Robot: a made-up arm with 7 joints. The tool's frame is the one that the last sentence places.
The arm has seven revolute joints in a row. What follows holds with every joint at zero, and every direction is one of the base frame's.
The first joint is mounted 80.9 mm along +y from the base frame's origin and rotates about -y.
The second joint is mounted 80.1 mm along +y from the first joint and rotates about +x.
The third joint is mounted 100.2 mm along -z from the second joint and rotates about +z.
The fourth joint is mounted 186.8 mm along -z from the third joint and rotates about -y.
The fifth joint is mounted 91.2 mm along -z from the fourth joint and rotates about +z.
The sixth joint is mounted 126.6 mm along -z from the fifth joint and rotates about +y.
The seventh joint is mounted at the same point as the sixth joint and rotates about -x.
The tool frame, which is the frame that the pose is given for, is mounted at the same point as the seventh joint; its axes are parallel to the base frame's.
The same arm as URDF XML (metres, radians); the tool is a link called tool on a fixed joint. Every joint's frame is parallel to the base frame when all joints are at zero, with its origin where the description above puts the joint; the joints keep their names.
<robot name="arm">
<joint name="tool_joint" type="fixed"><parent link="link7"/><child link="tool"/><origin xyz="0 0 0"/></joint>
<joint name="joint 7" type="continuous"><parent link="link6"/><child link="link7"/><origin xyz="0 0 0"/><axis xyz="-1 0 0"/></joint>
<joint name="joint 6" type="continuous"><parent link="link5"/><child link="link6"/><origin xyz="0 0 -0.1266"/><axis xyz="0 1 0"/></joint>
<joint name="joint 5" type="continuous"><parent link="link4"/><child link="link5"/><origin xyz="0 0 -0.0912"/><axis xyz="0 0 1"/></joint>
<joint name="joint 4" type="continuous"><parent link="link3"/><child link="link4"/><origin xyz="0 0 -0.1868"/><axis xyz="0 -1 0"/></joint>
<joint name="joint 3" type="continuous"><parent link="link2"/><child link="link3"/><origin xyz="0 0 -0.1002"/><axis xyz="0 0 1"/></joint>
<joint name="joint 2" type="continuous"><parent link="link1"/><child link="link2"/><origin xyz="0 0.0801 0"/><axis xyz="1 0 0"/></joint>
<joint name="joint 1" type="continuous"><parent link="base_link"/><child link="link1"/><origin xyz="0 0.0809 0"/><axis xyz="0 -1 0"/></joint>
<link name="base_link"/>
<link name="link1"/>
<link name="link2"/>
<link name="link3"/>
<link name="link4"/>
<link name="link5"/>
<link name="link6"/>
<link name="link7"/>
<link name="tool"/>
</robot>

